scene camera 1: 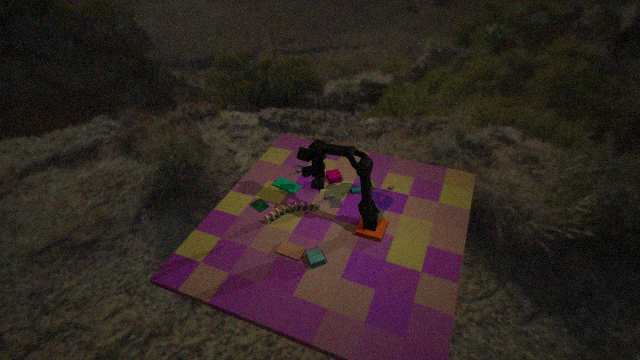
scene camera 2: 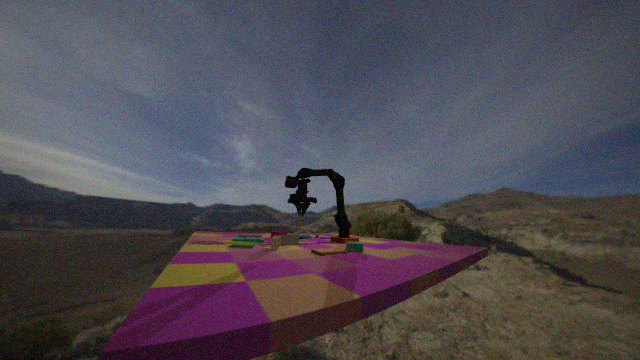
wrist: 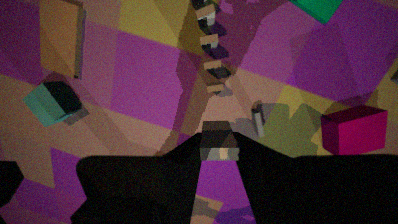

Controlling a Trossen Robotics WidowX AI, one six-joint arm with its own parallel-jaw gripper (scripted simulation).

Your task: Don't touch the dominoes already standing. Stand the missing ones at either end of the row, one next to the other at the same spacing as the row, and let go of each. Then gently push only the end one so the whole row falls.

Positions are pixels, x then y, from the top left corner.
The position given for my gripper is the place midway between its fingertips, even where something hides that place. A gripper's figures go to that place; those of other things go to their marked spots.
Scene:
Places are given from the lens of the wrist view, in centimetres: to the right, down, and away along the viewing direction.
my gripper (wrist: 217,137): 2, 2, 11
domino (wrist: 218,143): 1, 2, 9
magenta block (wrist: 359,129): 28, 3, 21
The marked spots on the domino and the magenta block are 29 cm apart.

